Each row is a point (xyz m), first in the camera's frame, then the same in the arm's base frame.
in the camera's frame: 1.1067 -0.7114 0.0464
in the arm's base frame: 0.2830 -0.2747 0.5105
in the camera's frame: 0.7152 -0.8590 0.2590
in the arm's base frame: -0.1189 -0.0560 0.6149
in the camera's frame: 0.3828 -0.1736 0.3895
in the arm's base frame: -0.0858 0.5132 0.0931
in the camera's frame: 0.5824 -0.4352 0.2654
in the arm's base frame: -0.0386 0.2136 0.2712
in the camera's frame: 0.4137 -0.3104 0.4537
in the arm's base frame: -0.1184 0.4823 0.2407
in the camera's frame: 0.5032 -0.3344 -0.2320
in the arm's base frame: -0.0911 -0.0998 -0.1324
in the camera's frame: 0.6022 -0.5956 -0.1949
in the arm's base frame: -0.1230 -0.2392 0.1104
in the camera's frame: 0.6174 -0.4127 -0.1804
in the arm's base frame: -0.0236 -0.1374 -0.0065
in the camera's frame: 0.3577 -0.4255 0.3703
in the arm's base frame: -0.2263 0.3749 0.2531
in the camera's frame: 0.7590 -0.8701 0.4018
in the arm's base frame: -0.0769 0.0364 0.7251
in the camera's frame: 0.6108 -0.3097 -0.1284
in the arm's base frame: 0.0216 -0.0405 -0.0505
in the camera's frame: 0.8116 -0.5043 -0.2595
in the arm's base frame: 0.1006 -0.3111 0.0758
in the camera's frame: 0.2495 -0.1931 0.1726
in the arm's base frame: -0.2255 0.3758 -0.0706
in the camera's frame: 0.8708 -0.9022 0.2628
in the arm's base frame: -0.0013 -0.1265 0.7004
